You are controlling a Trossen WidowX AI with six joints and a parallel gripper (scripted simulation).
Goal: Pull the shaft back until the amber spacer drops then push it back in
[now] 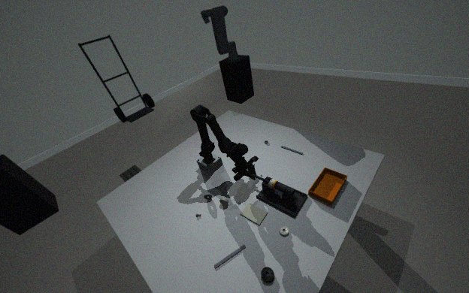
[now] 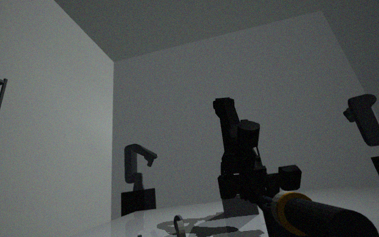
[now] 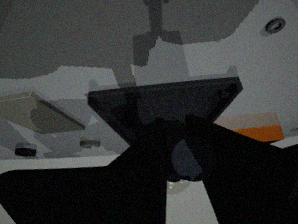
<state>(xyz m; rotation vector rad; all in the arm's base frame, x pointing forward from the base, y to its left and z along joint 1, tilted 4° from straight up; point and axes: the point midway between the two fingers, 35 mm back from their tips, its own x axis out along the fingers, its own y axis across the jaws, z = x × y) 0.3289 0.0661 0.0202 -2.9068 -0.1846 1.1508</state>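
The thin shaft is 6 cm ahead of my gripper tip, 1 cm to the left of it and 2 cm above it. Also, from my gripper tip: pale spacer 12 cm ahead, 1 cm to the left, 2 cm above; amber spacer 13 cm ahead, 1 cm to the left, 2 cm above; pale flat plate 11 cm ahead, 16 cm to the right, 5 cm below.
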